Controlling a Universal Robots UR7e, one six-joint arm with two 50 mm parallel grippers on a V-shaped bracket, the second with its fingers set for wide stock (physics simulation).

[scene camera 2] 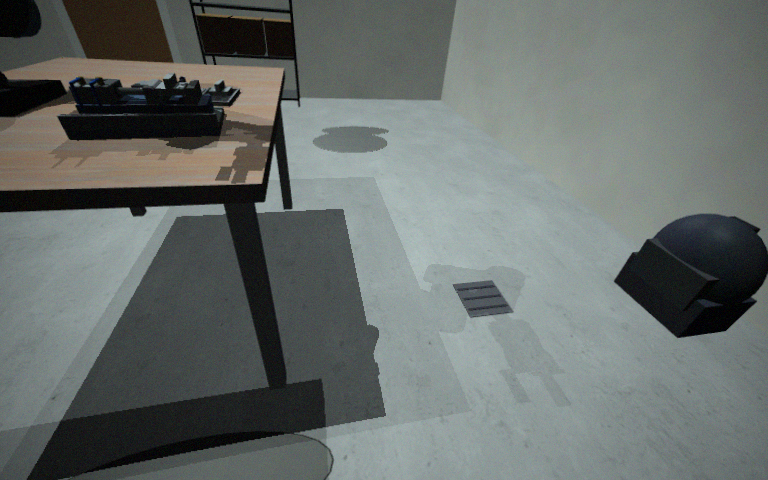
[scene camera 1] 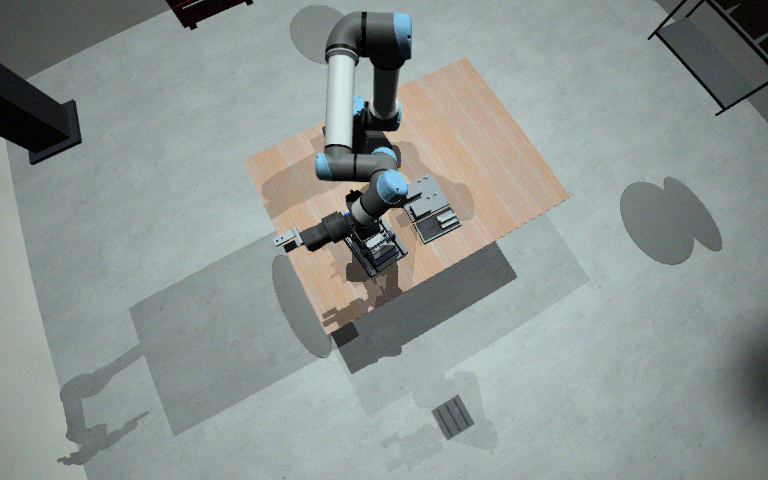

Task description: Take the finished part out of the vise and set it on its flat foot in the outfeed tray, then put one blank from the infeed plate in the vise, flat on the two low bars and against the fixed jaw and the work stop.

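Seen in the pictures: arm's base, link origin: (scene camera 1: 352, 139).
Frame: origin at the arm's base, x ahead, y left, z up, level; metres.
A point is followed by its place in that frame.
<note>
In scene camera 1 the arm's wrist is over the vise (scene camera 1: 389, 257) {z 0.015, x 0.582, y -0.081 m} (scene camera 2: 144, 100) {z 0.018, x 0.448, y -0.123 m} and hides much of it. One gripper (scene camera 1: 284, 243) points left past the table's edge; its fingers look apart, and its floor shadow shows two separate fingers. The other gripper's fingers are hidden around the wrist. A pale block (scene camera 2: 170, 82) {z 0.065, x 0.527, y -0.144 m} stands up among the vise jaws; whether it is the finished part is unclear. The infeed plate (scene camera 1: 434, 188) {z -0.035, x 0.370, y 0.245 m} is right of the wrist, with dark-sided blanks (scene camera 1: 419, 211) {z 0.001, x 0.450, y 0.124 m} on it. The outfeed tray (scene camera 1: 428, 228) {z -0.036, x 0.528, y 0.135 m} adjoins it, with a pale ribbed piece (scene camera 1: 449, 219) {z -0.022, x 0.533, y 0.234 m} at its right.
The wooden table (scene camera 1: 481, 124) {z -0.042, x 0.160, y 0.618 m} (scene camera 2: 113, 169) {z -0.042, x 0.483, y -0.390 m} bears the arm, vise and plates. A shelf rack (scene camera 2: 293, 33) stands at the back. A dark rounded object (scene camera 2: 707, 260) is at the right of scene camera 2. A dark pillar (scene camera 1: 33, 113) stands at the left of scene camera 1.
</note>
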